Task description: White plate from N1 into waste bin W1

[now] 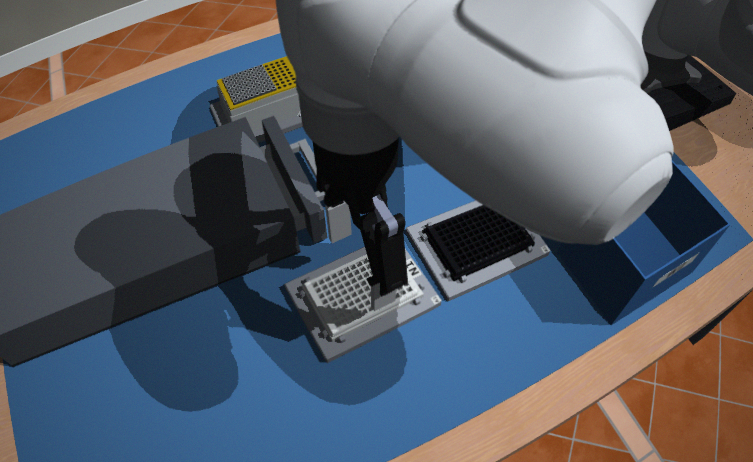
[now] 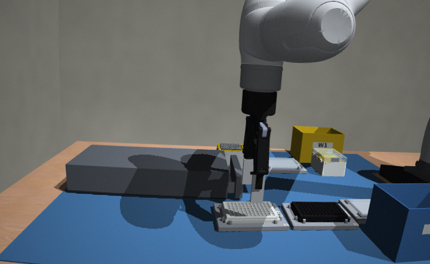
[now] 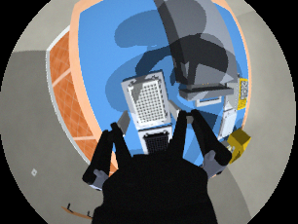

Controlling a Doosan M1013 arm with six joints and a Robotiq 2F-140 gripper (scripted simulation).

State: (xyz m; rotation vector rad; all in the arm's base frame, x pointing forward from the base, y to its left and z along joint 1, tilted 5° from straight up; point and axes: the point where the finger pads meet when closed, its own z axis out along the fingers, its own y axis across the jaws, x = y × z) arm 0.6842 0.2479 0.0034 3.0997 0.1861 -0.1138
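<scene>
Right now my hand is 7 cm above the white plate. Round my hand: black plate: 18 cm behind, 2 cm to the right, 7 cm below; then work nest N1: 9 cm below; then long grey drawer unit: 20 cm ahead, 18 cm to the right, 6 cm below.
</scene>
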